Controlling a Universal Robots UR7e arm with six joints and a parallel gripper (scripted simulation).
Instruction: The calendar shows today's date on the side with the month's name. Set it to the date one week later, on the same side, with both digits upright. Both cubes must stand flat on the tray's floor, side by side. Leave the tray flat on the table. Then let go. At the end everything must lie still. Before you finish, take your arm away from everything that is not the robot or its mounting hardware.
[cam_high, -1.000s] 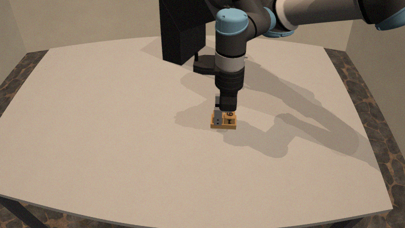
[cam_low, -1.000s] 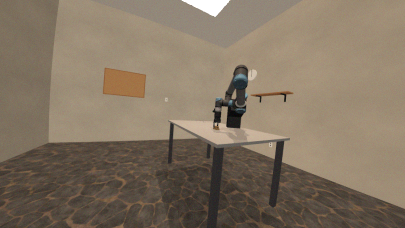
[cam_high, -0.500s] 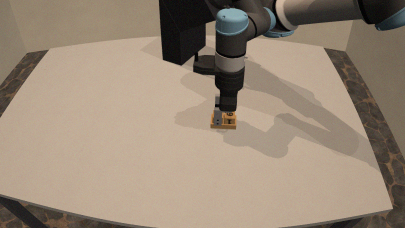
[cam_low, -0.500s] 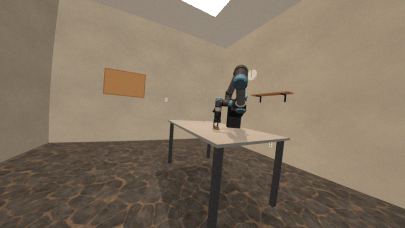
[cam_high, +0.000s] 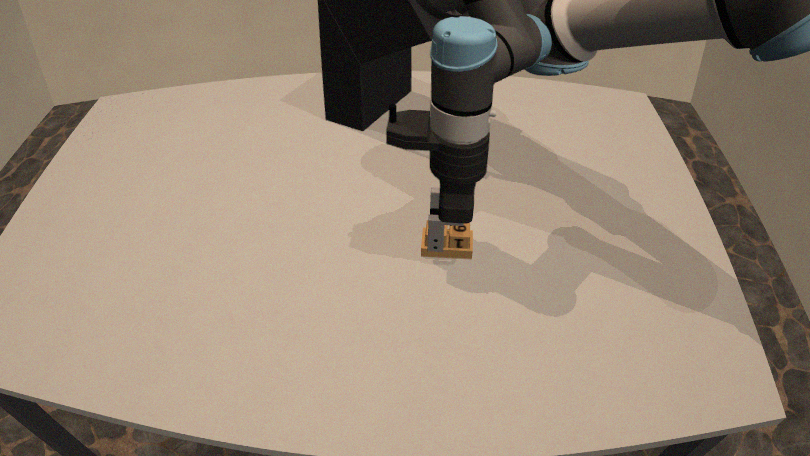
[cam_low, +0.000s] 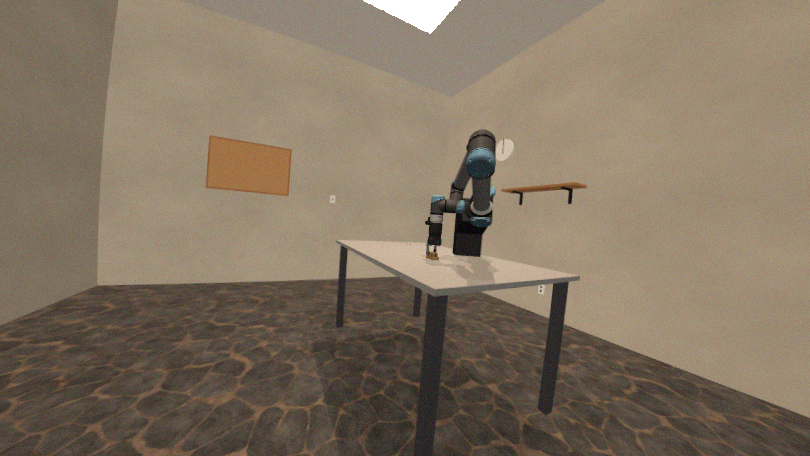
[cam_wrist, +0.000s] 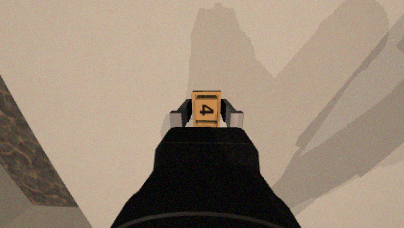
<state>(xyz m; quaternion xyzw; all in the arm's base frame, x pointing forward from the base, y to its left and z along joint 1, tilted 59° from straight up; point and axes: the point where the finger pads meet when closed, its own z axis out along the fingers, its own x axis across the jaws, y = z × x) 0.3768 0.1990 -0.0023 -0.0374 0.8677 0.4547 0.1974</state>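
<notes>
Right now my hand is 10 mm past the orange tray, 20 mm to the right of it and 30 mm above it. Round my hand: cube (10 mm behind, 30 mm to the left, 10 mm below).
</notes>
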